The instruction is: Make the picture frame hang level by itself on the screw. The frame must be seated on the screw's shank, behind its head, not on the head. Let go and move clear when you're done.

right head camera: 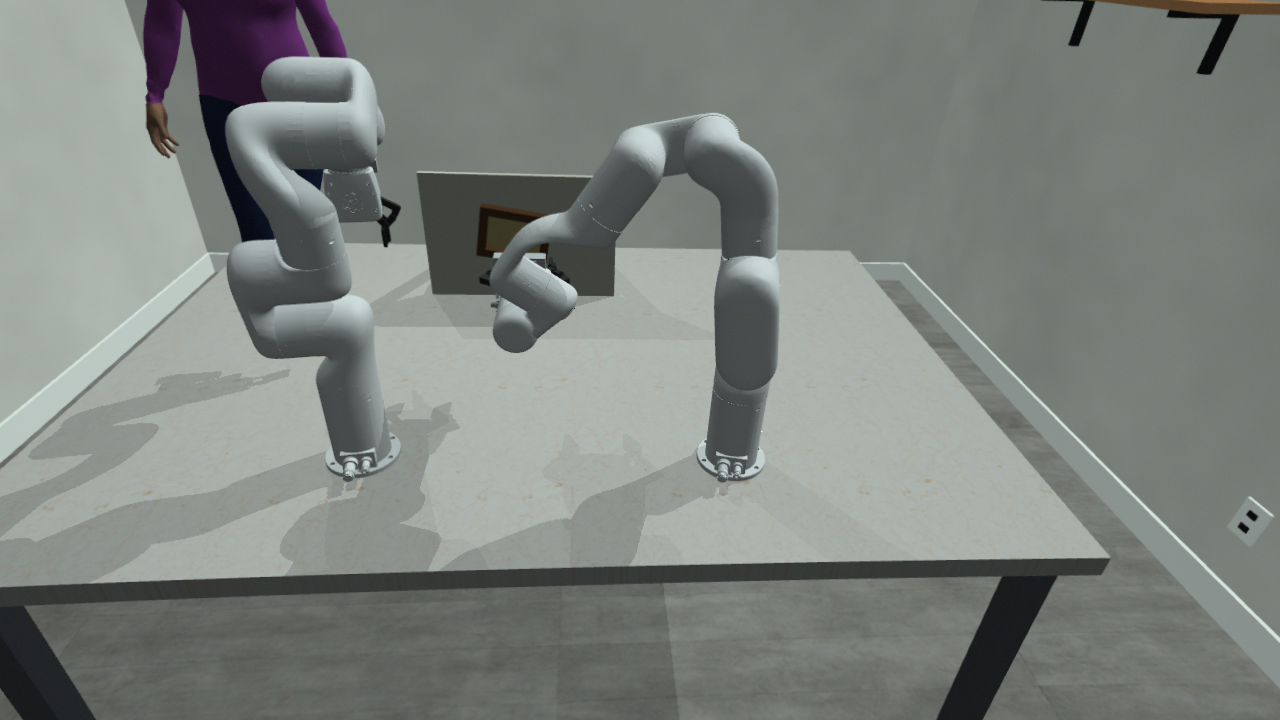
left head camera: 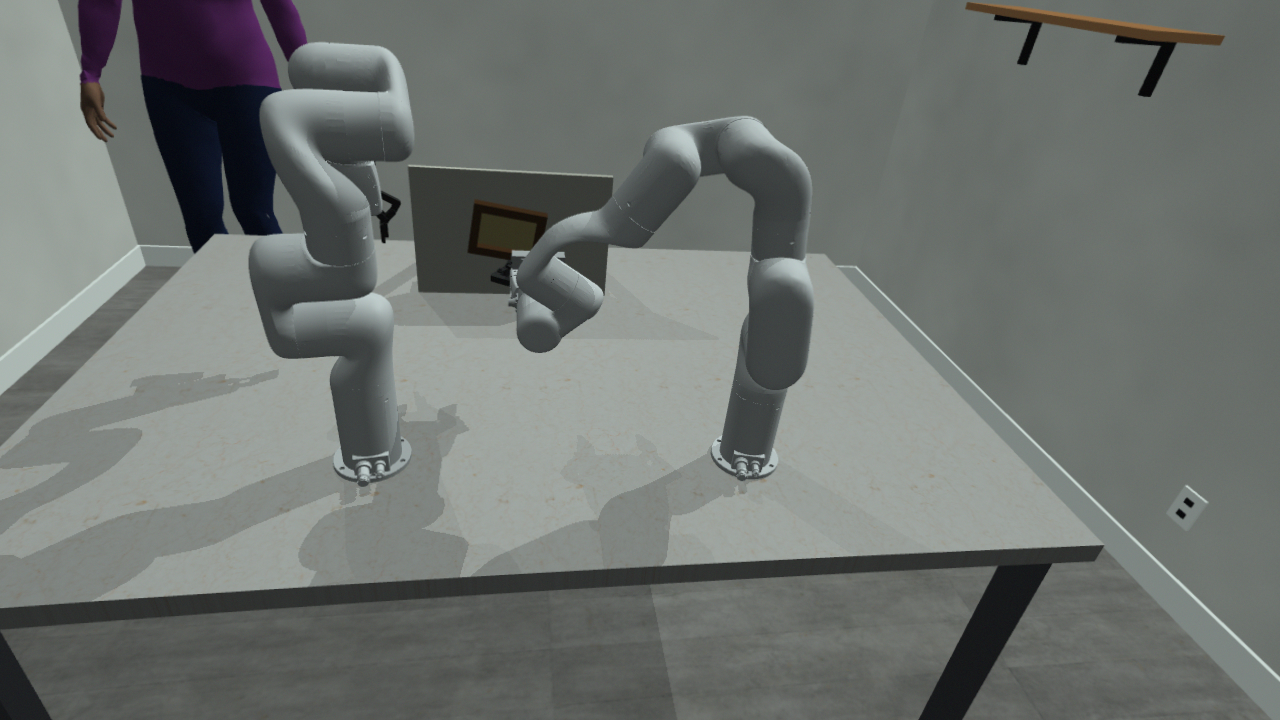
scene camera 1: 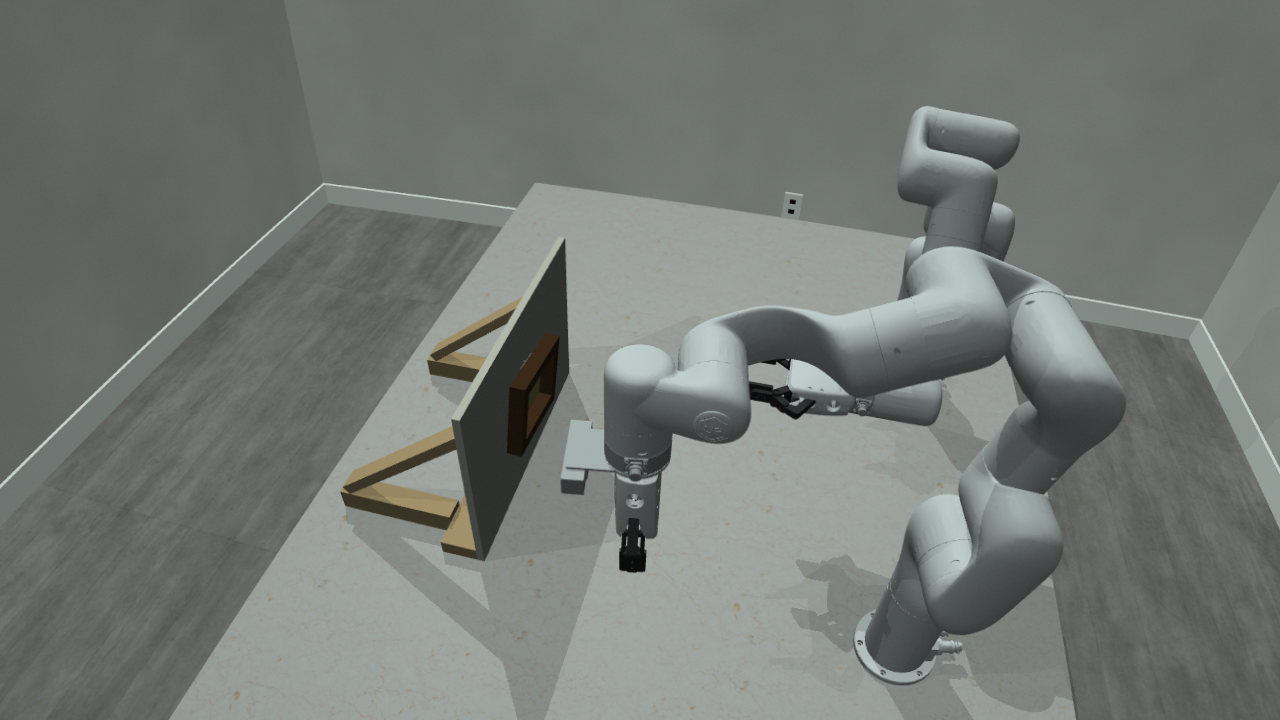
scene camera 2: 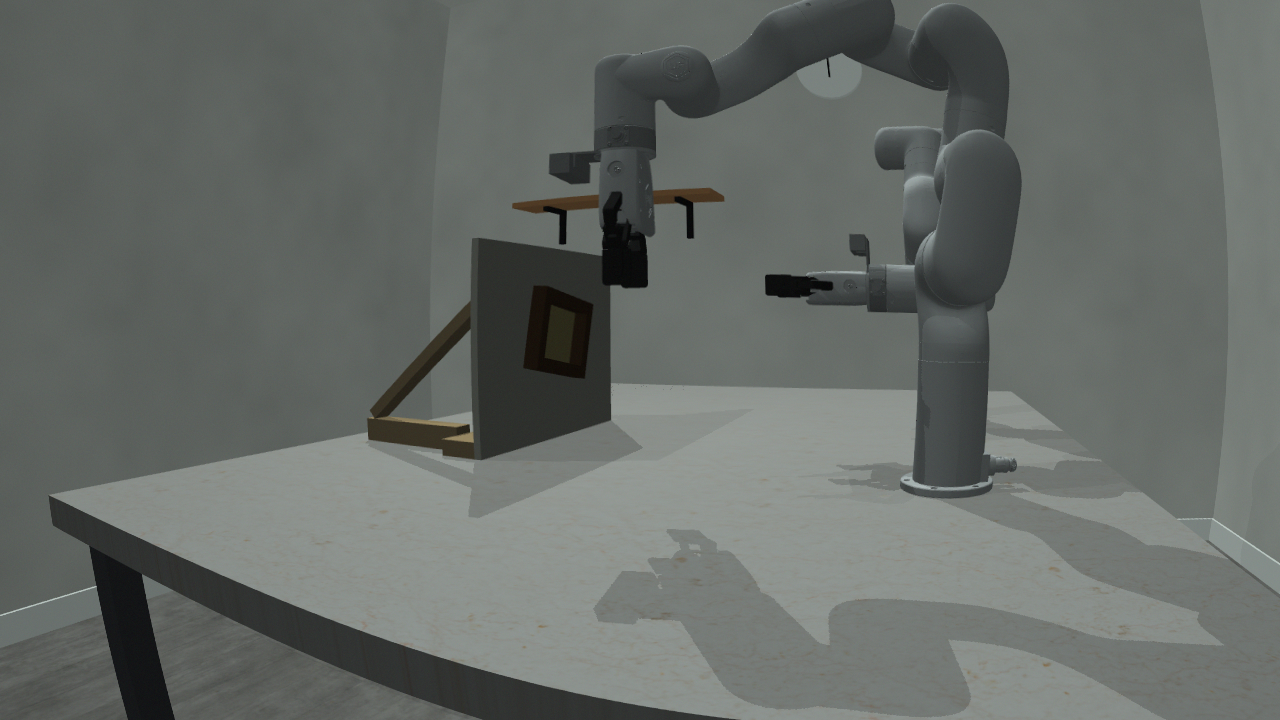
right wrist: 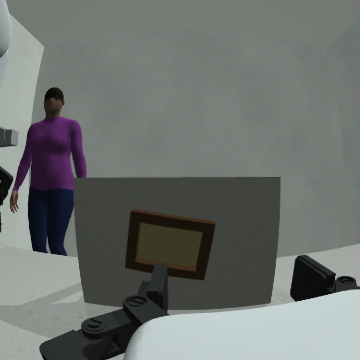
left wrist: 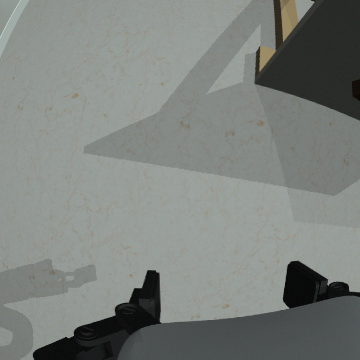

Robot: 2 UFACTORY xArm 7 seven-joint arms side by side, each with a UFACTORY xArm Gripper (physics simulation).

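Frame: origin at the left arm's base, x left, y ahead, z down, level; millimetres.
Seen in the pictures: left gripper, fingertip midpoint: point(right head camera: 363, 246) point(scene camera 1: 634, 539) point(scene camera 2: 626, 286) point(left wrist: 225, 288); right gripper, fingertip midpoint: point(scene camera 1: 749, 370) point(scene camera 2: 771, 286) point(right wrist: 233, 282); left arm's base, origin of the base link: point(right head camera: 364, 454) point(left head camera: 373, 458) point(scene camera 1: 894, 647) point(scene camera 2: 946, 486); right arm's base, origin of the base link: point(right head camera: 730, 458) point(left head camera: 743, 457).
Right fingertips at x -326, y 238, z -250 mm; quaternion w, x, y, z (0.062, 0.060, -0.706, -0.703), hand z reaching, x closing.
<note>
Offsets run from my right fingertips to a thing's top centre. "pt": to the spot under its first point. Level surfaces: height alone.
The brown picture frame {dx +2, dy +345, dz -2 mm} point(left head camera: 509, 210) point(scene camera 1: 516, 420) point(scene camera 2: 535, 329) point(right wrist: 132, 245) is against the grey upright panel point(left head camera: 438, 198) point(scene camera 1: 501, 465) point(scene camera 2: 498, 402) point(right wrist: 100, 200), off the table. It is tilted, its right side lower in the right wrist view. The screw cannot be made out. My left gripper point(scene camera 1: 632, 559) point(scene camera 2: 624, 268) point(left wrist: 225, 288) is open and empty, pointing down in front of the panel, beside the frame and apart from it. My right gripper point(scene camera 2: 775, 284) point(right wrist: 233, 281) is open and empty, level and facing the panel from a distance; one finger overlaps the frame's lower edge in the right wrist view.
Wooden braces {pt dx +139, dy +549, dz +212 mm} point(scene camera 1: 402, 501) point(scene camera 2: 416, 433) support the panel from behind on the table {dz +250 mm} point(scene camera 1: 662, 644) point(scene camera 2: 501, 555). A person point(left head camera: 196, 53) point(right wrist: 55, 155) stands beyond the table. A wall shelf point(left head camera: 1092, 24) point(scene camera 2: 684, 196) hangs on the wall.
</note>
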